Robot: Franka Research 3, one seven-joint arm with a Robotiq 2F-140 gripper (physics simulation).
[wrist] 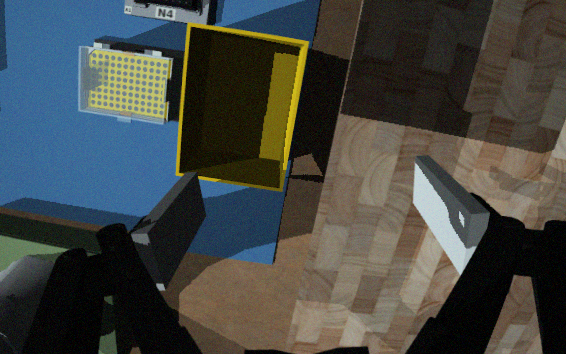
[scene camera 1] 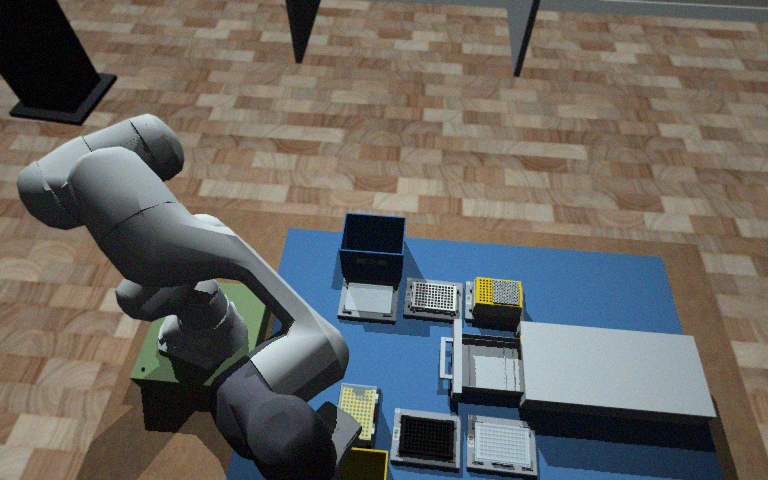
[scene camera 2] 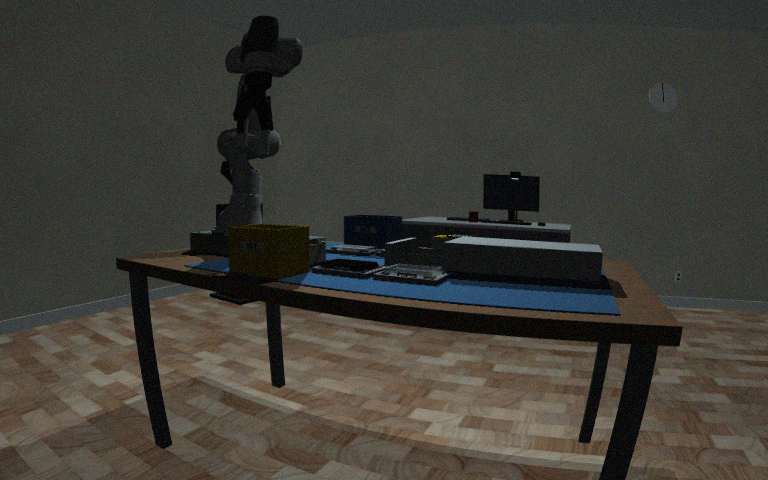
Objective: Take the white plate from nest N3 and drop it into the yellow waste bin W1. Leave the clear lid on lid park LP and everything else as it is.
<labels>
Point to a white plate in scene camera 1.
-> At 429,297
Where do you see a clear lid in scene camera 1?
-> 369,298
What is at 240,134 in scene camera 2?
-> My gripper.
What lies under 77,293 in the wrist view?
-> My gripper.
</labels>
